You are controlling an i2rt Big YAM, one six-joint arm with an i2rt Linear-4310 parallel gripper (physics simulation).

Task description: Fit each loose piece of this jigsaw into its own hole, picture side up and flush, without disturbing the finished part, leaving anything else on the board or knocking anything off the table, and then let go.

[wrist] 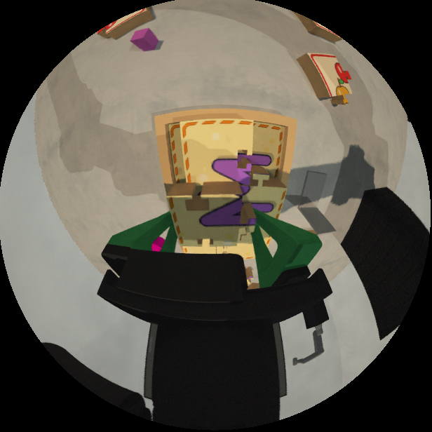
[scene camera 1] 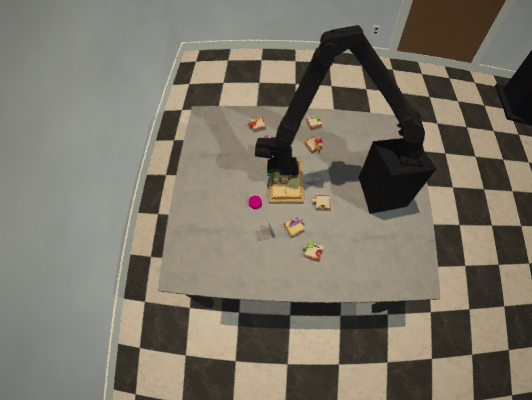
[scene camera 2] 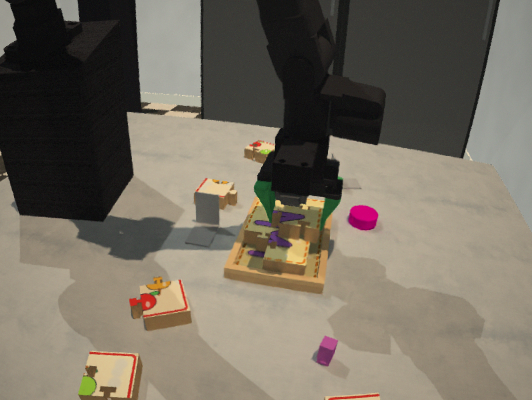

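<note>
The jigsaw board [scene camera 1: 286, 201] [scene camera 2: 275, 284] [wrist: 225, 114] is a shallow wooden tray with a dashed orange border in its picture. My gripper [scene camera 2: 297, 225] [wrist: 214, 213] is over the board, its green fingers shut on a thick cream piece with purple marks [scene camera 2: 310, 217] [wrist: 227, 216]. The held piece is picture side up; its underside is hidden. Another cream piece [scene camera 2: 289, 251] [wrist: 215, 140] is in a board corner. A raised piece with a purple stripe [scene camera 2: 254, 226] [wrist: 272, 196] is beside the held one. A loose cream piece with a purple stripe [scene camera 1: 294, 227] lies off the board.
Red-bordered fruit pieces [scene camera 1: 322, 202] [scene camera 1: 313, 251] [scene camera 2: 165, 300] [wrist: 325, 75] lie around the board. A magenta disc [scene camera 1: 255, 202] [scene camera 2: 363, 217], a small purple block [scene camera 2: 327, 351] [wrist: 145, 39] and grey angled plates [scene camera 2: 207, 207] [scene camera 1: 272, 230] are also on the table.
</note>
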